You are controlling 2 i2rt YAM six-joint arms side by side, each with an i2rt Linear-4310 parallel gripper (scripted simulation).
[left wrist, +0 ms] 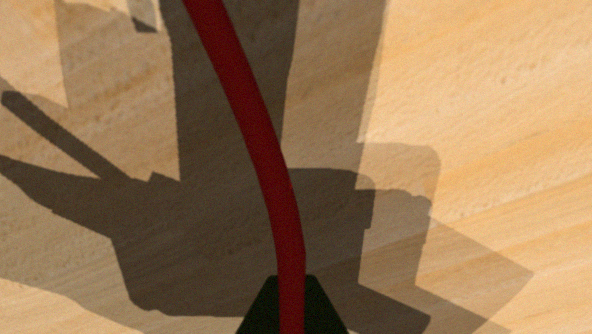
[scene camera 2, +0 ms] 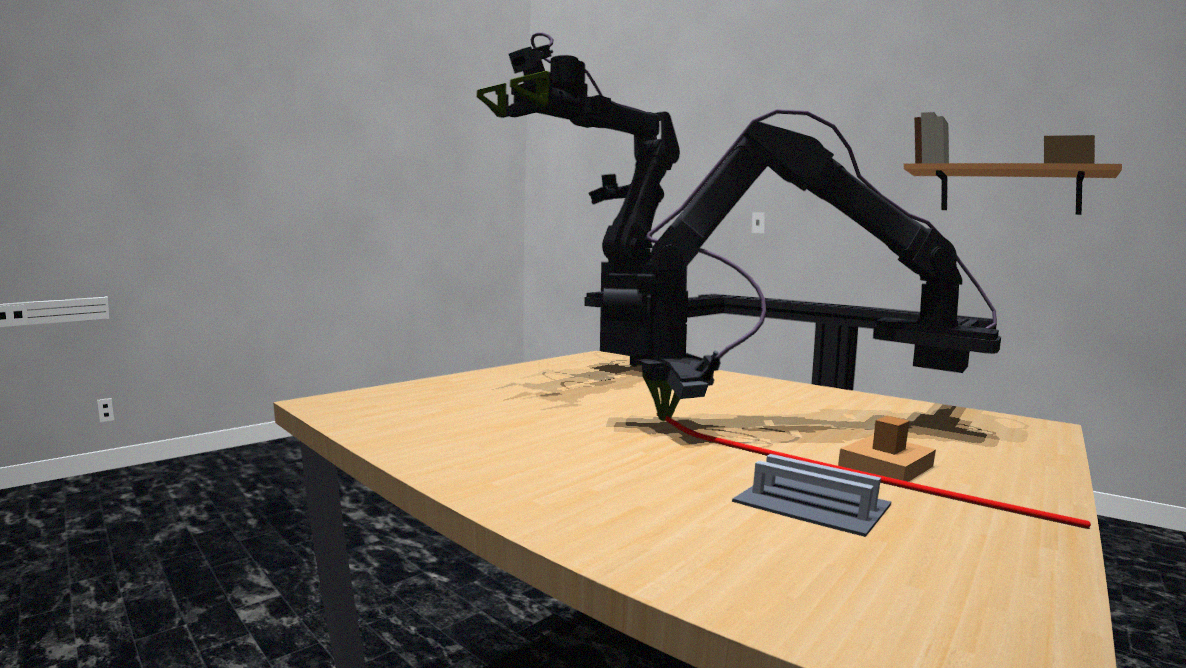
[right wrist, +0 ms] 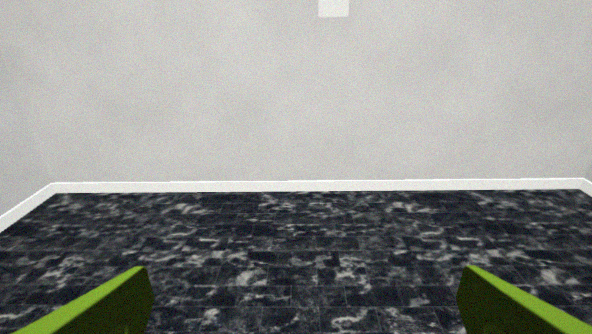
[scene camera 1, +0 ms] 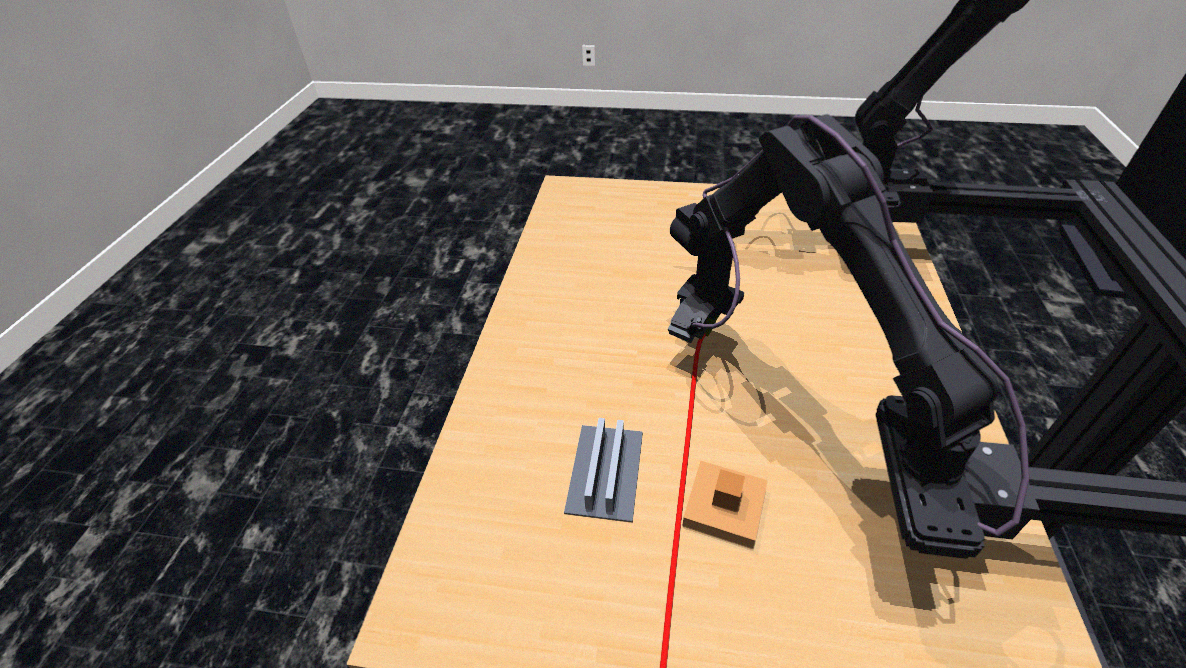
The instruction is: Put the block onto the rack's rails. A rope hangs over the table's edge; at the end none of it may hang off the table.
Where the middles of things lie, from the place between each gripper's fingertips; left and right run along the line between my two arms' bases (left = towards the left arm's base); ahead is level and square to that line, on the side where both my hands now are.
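The brown block (scene camera 1: 712, 507) is 67 cm to the left of my right gripper (scene camera 2: 493, 88), 54 cm below it and 17 cm behind it. As for the grey rack (scene camera 2: 826, 507), my right gripper is 55 cm above it, 64 cm to the right of it and 2 cm short of it.
My left gripper (scene camera 2: 664, 419) is 35 cm to the right of the brown block, 6 cm past it and 1 cm below it. The grey rack is 33 cm to the left of my left hand and 12 cm ahead of it.
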